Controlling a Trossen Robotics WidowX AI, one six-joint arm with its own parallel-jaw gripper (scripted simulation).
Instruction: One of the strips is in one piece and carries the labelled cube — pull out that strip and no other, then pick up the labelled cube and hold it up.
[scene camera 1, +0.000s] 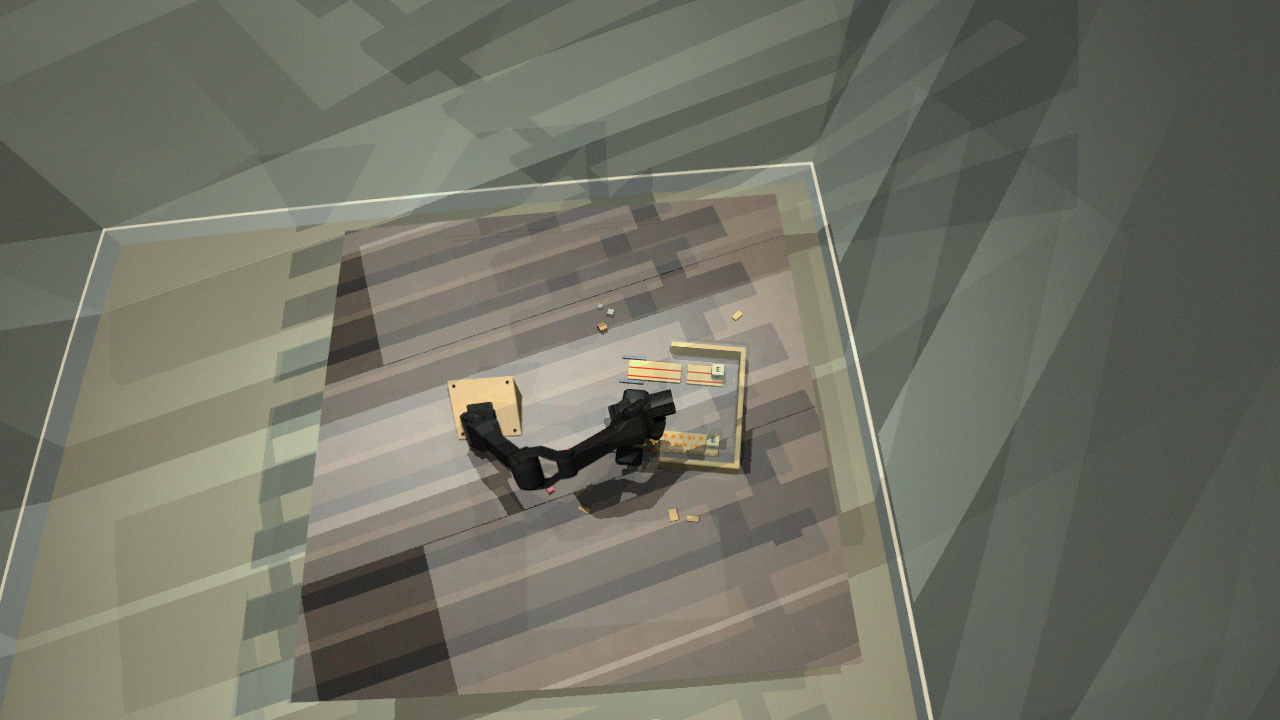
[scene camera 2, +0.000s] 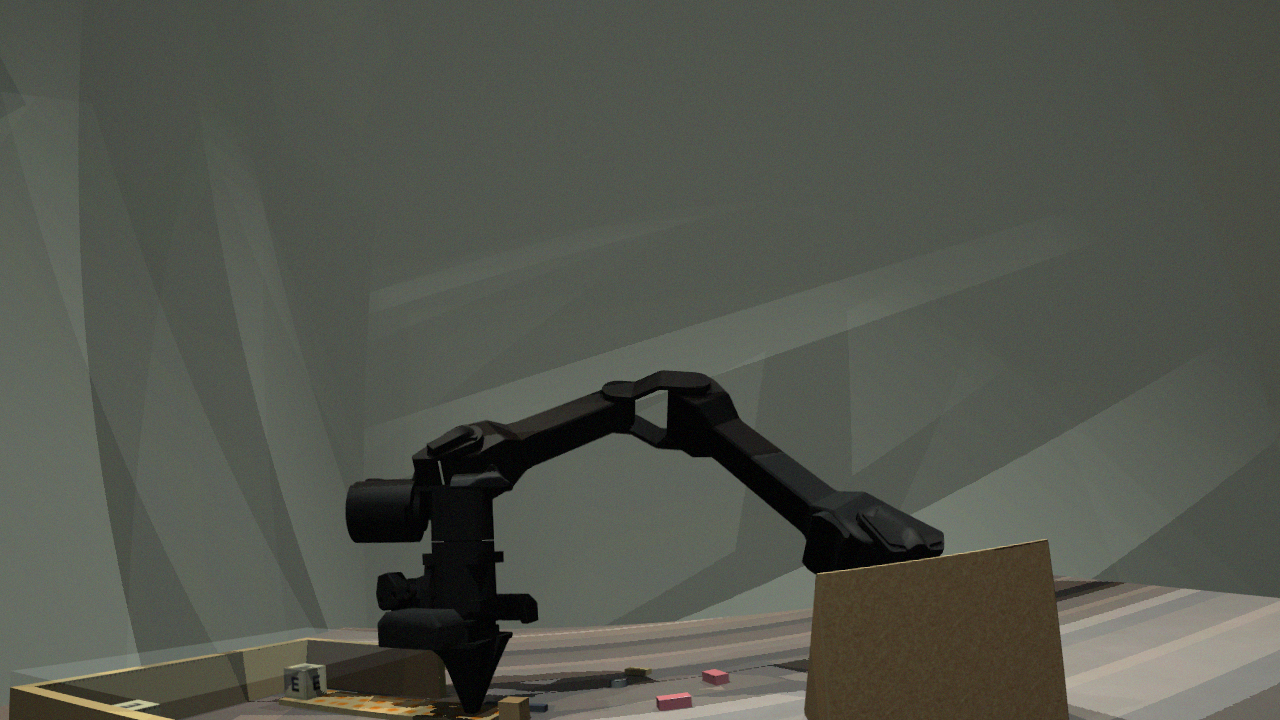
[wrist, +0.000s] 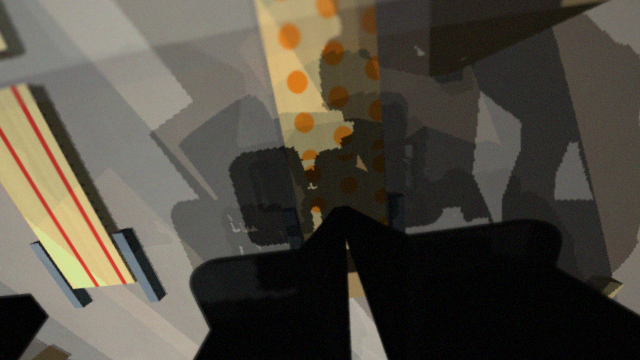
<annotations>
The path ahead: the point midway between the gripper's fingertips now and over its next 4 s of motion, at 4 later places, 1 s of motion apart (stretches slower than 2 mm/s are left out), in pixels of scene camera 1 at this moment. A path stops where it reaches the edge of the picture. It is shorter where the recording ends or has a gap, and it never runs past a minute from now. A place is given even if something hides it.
My gripper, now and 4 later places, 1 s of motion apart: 634, 438; 619, 436; 602, 434; 585, 433; 569, 431
</annotations>
